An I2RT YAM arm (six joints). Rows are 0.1 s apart.
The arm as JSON. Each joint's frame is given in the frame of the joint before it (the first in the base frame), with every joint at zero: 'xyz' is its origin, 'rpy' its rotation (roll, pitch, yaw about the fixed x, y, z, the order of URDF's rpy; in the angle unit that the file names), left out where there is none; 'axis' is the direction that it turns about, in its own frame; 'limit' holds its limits. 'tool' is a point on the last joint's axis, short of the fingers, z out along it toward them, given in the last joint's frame.
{
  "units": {
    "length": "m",
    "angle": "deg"
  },
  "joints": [
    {
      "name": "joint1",
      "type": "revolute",
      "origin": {
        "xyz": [
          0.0,
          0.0,
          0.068
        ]
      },
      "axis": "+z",
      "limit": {
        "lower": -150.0,
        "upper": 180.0
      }
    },
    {
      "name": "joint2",
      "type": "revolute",
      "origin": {
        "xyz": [
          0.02,
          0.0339,
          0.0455
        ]
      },
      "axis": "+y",
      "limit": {
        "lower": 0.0,
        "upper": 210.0
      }
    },
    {
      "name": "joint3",
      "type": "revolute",
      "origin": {
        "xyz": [
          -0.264,
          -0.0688,
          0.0
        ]
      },
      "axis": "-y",
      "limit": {
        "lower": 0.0,
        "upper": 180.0
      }
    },
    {
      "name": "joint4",
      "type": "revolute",
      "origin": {
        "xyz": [
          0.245,
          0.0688,
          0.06
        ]
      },
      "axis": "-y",
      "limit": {
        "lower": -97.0,
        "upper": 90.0
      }
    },
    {
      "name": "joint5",
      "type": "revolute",
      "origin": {
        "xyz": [
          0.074,
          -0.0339,
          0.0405
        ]
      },
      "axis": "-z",
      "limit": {
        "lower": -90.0,
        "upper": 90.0
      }
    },
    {
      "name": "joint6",
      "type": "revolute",
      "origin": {
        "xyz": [
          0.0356,
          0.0,
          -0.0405
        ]
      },
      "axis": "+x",
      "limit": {
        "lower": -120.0,
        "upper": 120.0
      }
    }
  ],
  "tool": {
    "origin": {
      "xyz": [
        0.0,
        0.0,
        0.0
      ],
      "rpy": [
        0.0,
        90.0,
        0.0
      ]
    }
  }
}
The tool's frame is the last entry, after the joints.
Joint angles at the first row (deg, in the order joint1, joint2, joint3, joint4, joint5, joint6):
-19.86 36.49 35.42 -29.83 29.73 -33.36
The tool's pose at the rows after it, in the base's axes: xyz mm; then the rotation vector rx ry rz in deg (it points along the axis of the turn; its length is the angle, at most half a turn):
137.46 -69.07 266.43 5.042 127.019 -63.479
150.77 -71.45 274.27 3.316 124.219 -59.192
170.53 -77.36 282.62 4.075 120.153 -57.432
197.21 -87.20 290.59 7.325 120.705 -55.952
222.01 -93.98 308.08 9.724 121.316 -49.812
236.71 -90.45 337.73 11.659 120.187 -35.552
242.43 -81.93 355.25 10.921 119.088 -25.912
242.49 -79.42 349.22 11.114 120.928 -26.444
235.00 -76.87 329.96 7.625 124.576 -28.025
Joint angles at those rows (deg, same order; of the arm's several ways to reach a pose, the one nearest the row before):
-19.82 38.58 34.17 -25.87 31.07 -33.41
-19.85 41.64 35.81 -22.02 26.73 -33.08
-19.80 46.53 37.57 -15.26 24.98 -32.21
-19.77 54.62 42.55 -13.40 25.52 -29.10
-19.71 61.43 50.35 -16.23 22.44 -24.33
-19.01 64.90 59.46 -22.79 13.70 -16.15
-17.61 66.00 64.14 -26.21 7.67 -11.74
-16.89 66.09 63.49 -27.30 8.94 -11.57
-16.80 64.46 59.28 -27.77 9.14 -14.77

